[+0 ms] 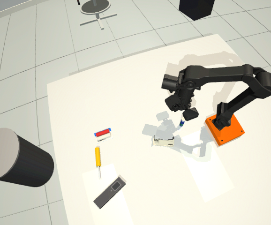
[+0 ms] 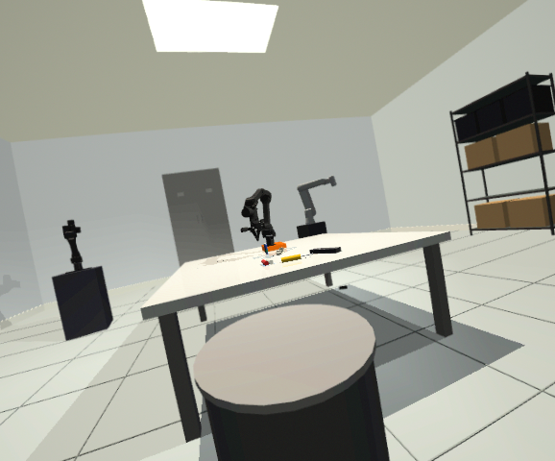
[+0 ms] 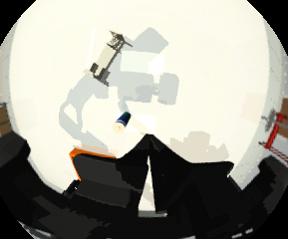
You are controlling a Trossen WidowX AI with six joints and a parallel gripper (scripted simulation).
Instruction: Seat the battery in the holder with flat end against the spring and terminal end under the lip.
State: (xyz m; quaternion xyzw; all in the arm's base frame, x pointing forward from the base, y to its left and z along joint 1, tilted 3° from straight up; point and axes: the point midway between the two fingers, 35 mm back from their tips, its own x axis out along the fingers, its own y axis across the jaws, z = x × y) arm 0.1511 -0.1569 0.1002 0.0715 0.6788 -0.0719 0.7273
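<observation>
My gripper tip is 6 cm above the battery and 4 cm to the right of it. From my gripper tip the other things lie so: dark remote-like slab (48 cm ahead, 14 cm to the left, 8 cm below); yellow screwdriver (46 cm ahead, 8 cm below).
</observation>
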